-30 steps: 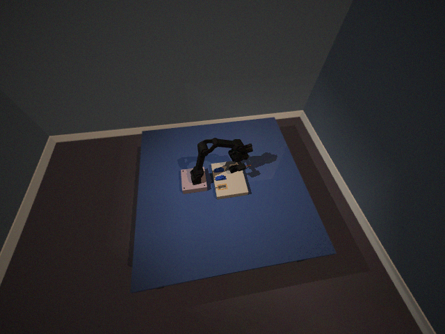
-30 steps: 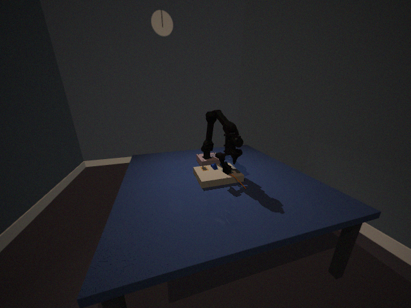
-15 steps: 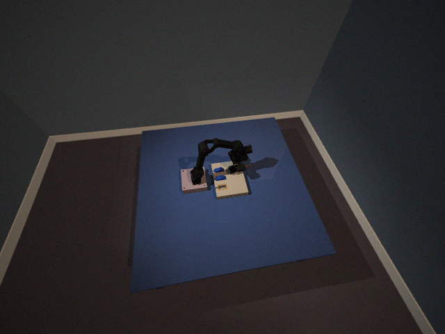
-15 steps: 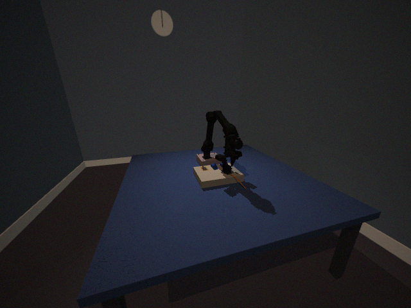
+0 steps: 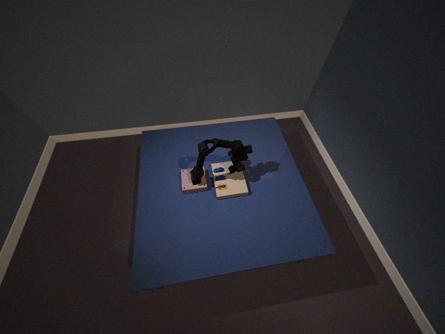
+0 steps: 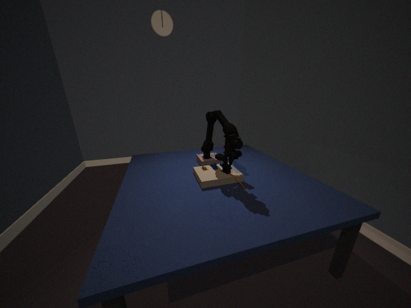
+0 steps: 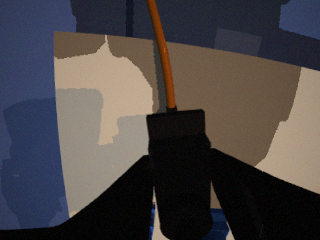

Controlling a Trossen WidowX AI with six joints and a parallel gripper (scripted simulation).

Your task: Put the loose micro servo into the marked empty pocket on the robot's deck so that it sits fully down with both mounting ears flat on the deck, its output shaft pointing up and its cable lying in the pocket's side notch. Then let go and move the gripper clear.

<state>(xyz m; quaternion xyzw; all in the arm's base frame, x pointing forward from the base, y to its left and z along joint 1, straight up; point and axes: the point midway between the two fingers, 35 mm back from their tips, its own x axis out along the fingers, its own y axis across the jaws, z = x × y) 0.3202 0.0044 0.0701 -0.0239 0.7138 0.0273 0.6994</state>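
Right now the beige deck is 7 cm below my gripper tip, 5 cm to the right of it and 3 cm behind it.
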